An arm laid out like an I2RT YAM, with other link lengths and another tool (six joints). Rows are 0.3 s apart.
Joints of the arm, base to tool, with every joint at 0 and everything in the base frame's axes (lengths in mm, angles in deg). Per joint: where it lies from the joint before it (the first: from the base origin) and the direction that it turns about. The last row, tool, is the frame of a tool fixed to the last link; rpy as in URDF.
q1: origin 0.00 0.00 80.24 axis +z
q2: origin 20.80 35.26 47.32 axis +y
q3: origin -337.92 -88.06 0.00 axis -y
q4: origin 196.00 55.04 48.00 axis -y
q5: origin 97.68 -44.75 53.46 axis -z
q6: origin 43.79 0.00 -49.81 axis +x
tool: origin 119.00 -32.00 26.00 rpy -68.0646 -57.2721 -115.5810
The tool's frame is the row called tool.
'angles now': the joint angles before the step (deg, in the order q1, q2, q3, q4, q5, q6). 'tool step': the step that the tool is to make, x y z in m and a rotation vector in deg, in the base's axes. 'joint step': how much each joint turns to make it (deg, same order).
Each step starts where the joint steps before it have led.
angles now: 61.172 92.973 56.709 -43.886 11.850 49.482
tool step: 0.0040 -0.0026 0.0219 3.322 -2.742 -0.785
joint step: -0.575 -3.905 1.219 -0.897 0.806 0.045
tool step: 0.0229 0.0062 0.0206 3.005 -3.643 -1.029
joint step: -2.825 -0.393 3.440 1.123 1.012 -2.231
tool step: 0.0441 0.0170 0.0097 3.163 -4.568 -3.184
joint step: -4.217 4.320 3.991 5.953 1.461 -1.750
